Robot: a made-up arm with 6 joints. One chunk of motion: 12 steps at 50 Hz.
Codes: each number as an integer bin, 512 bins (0 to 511) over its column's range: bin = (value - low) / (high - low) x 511, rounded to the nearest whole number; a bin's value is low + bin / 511 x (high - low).
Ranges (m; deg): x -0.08..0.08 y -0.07..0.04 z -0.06..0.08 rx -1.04..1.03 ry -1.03..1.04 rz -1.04..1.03
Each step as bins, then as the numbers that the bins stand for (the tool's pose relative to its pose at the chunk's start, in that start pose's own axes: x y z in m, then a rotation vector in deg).
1 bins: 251 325 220 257 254 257
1 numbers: -0.0014 0.0000 0.0003 0.00 0.00 0.00
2 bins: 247 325 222 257 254 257
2 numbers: -0.0027 0.0000 0.0008 0.00 0.00 0.00
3 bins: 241 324 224 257 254 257
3 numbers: -0.0045 -0.0003 0.0014 0.00 0.00 0.00
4 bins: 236 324 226 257 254 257
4 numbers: -0.0061 -0.0003 0.0019 0.00 0.00 0.00
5 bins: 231 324 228 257 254 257
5 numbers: -0.0077 -0.0003 0.0025 0.00 0.00 0.00
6 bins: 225 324 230 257 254 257
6 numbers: -0.0095 -0.0003 0.0030 0.00 0.00 0.00
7 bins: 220 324 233 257 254 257
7 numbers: -0.0111 -0.0003 0.0038 0.00 0.00 0.00
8 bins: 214 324 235 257 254 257
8 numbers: -0.0130 -0.0003 0.0044 0.00 0.00 0.00
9 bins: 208 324 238 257 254 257
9 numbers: -0.0149 -0.0003 0.0052 0.00 0.00 0.00
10 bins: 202 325 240 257 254 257
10 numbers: -0.0168 0.0000 0.0058 0.00 0.00 0.00
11 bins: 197 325 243 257 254 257
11 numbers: -0.0183 0.0000 0.0066 0.00 0.00 0.00
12 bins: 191 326 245 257 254 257
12 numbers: -0.0202 0.0002 0.0071 0.00 0.00 0.00
